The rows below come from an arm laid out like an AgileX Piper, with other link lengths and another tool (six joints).
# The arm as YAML. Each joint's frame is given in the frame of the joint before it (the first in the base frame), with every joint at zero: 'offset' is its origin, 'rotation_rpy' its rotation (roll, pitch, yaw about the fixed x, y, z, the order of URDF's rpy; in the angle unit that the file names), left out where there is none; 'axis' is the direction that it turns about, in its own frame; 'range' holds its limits. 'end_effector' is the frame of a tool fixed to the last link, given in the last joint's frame.
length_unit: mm
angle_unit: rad
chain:
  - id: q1
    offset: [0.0, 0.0, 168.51]
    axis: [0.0, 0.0, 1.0]
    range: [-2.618, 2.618]
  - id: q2
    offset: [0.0, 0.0, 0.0]
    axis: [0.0, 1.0, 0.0]
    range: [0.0, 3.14]
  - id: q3
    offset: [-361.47, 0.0, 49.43]
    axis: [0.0, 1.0, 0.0]
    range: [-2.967, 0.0]
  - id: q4
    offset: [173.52, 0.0, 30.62]
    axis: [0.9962, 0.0, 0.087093]
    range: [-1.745, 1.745]
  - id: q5
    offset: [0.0, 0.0, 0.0]
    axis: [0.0, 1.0, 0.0]
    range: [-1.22, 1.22]
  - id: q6
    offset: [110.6, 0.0, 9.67]
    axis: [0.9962, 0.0, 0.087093]
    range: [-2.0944, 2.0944]
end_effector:
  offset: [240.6, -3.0, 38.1]
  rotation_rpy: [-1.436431, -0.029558, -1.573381]
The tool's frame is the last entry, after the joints.
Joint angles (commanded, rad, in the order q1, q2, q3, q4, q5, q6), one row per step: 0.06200 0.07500 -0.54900 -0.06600 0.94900 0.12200; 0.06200 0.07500 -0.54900 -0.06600 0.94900 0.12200; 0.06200 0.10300 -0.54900 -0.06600 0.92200 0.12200; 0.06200 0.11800 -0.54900 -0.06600 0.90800 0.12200; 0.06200 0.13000 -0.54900 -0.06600 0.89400 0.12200; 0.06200 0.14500 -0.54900 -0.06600 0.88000 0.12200; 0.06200 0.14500 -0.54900 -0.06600 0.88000 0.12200; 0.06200 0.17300 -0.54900 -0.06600 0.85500 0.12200; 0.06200 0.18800 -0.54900 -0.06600 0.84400 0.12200; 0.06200 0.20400 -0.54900 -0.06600 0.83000 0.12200; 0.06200 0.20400 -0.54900 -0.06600 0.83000 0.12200; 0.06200 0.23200 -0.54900 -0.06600 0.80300 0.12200; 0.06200 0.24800 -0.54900 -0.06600 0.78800 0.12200; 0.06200 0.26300 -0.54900 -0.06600 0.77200 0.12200; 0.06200 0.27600 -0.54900 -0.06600 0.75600 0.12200; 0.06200 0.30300 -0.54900 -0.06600 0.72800 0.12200; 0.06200 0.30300 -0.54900 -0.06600 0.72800 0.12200
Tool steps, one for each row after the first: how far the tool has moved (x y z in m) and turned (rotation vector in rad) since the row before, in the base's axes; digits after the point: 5 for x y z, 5 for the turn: 0.00000 0.00000 0.00000 0.00000 0.00000 0.00000; 0.00508 0.00071 0.00565 -0.00099 0.00100 0.00152; 0.00273 0.00038 0.00281 -0.00053 0.00100 0.00080; 0.00255 0.00037 0.00315 -0.00033 -0.00199 0.00080; 0.00282 0.00039 0.00273 -0.00050 0.00100 0.00081; 0.00000 0.00000 0.00000 0.00000 0.00000 0.00000; 0.00524 0.00072 0.00461 -0.00095 0.00300 0.00146; 0.00258 0.00034 0.00161 -0.00057 0.00400 0.00065; 0.00307 0.00042 0.00242 -0.00052 0.00200 0.00084; 0.00000 0.00000 0.00000 0.00000 0.00000 0.00000; 0.00580 0.00081 0.00493 -0.00079 0.00101 0.00163; 0.00333 0.00046 0.00260 -0.00045 0.00101 0.00091; 0.00339 0.00049 0.00303 -0.00033 -0.00099 0.00098; 0.00323 0.00048 0.00329 -0.00019 -0.00298 0.00099; 0.00617 0.00089 0.00498 -0.00057 -0.00098 0.00174; 0.00000 0.00000 0.00000 0.00000 0.00000 0.00000
